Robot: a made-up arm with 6 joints.
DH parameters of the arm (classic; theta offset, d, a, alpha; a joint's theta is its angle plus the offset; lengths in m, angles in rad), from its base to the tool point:
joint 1: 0 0.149 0 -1.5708
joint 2: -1.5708 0 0.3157 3.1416
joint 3: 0 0 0 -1.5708
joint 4: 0 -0.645 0 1.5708
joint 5: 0 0.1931 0 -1.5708
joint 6: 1.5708 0 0 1.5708
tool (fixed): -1.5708 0 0 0
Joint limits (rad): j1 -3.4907..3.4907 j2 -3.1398..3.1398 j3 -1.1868..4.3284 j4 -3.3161..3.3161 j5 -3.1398..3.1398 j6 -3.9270..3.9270
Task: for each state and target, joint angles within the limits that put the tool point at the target. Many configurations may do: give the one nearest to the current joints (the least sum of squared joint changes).
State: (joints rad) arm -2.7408 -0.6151 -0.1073 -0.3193 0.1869 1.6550
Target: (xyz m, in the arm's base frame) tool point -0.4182 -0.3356 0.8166
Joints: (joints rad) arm -2.1036 -0.1228 0.5131 -0.1864 0.1869 1.6550
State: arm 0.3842 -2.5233 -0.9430 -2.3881 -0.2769 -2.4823
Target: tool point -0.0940 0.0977 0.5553
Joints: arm 0.3953 -2.4101 -0.8638 -2.2842 -0.2769 -2.4823
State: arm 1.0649 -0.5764 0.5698 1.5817 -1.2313 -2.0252
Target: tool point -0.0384 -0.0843 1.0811
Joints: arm 1.0838 -0.5819 0.5774 1.5422 -1.2313 -2.0252
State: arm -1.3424 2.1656 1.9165 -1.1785 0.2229 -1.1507
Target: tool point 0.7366 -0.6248 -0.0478
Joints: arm -0.6534 1.8799 2.0113 -1.3177 0.2229 -1.1507
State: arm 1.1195 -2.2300 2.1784 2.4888 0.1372 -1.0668
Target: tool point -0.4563 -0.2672 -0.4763
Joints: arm 0.8238 -1.5643 2.6733 2.4875 0.1372 -1.0668
